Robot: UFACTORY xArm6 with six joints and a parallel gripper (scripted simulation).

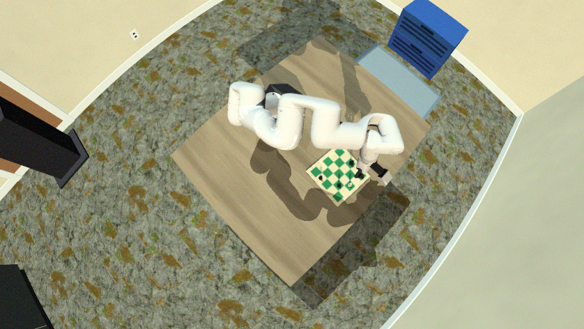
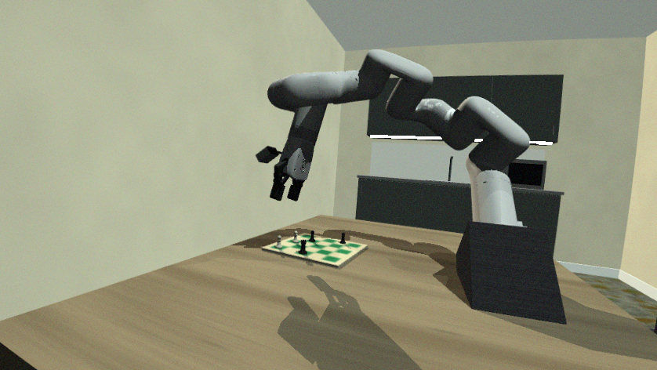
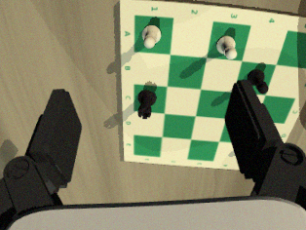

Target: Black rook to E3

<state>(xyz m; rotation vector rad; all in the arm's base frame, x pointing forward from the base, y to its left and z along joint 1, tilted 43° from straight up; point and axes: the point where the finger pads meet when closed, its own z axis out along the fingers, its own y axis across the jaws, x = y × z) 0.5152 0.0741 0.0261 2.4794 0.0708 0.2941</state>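
The black rook is 12 cm below my hand, 7 cm behind it and 2 cm to the left of it. The rest, counted from my hand: cream chessboard 14 cm below, 8 cm behind, 6 cm to the right.
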